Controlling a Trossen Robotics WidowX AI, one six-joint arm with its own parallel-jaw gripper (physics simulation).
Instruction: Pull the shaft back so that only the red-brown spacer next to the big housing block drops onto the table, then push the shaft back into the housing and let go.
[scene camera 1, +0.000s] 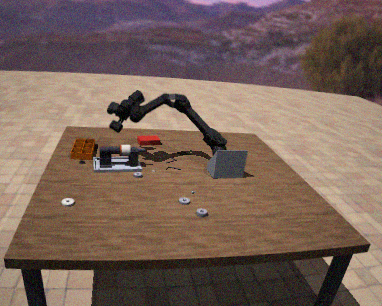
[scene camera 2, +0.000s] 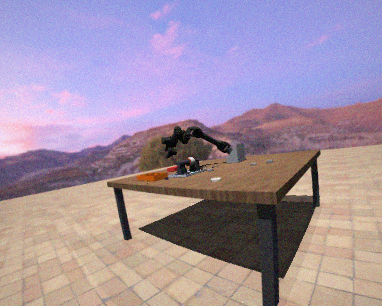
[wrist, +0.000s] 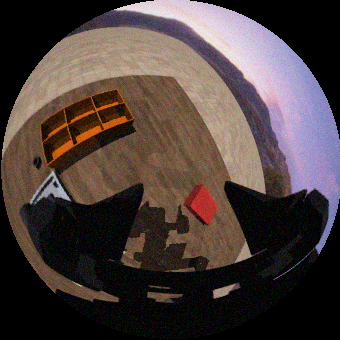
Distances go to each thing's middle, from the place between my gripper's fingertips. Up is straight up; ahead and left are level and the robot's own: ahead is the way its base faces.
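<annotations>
There is the red block (wrist: 199, 202), and I see it 13 cm below my hand. It is also 9 cm to the right of my hand and 18 cm behind it.
</annotations>
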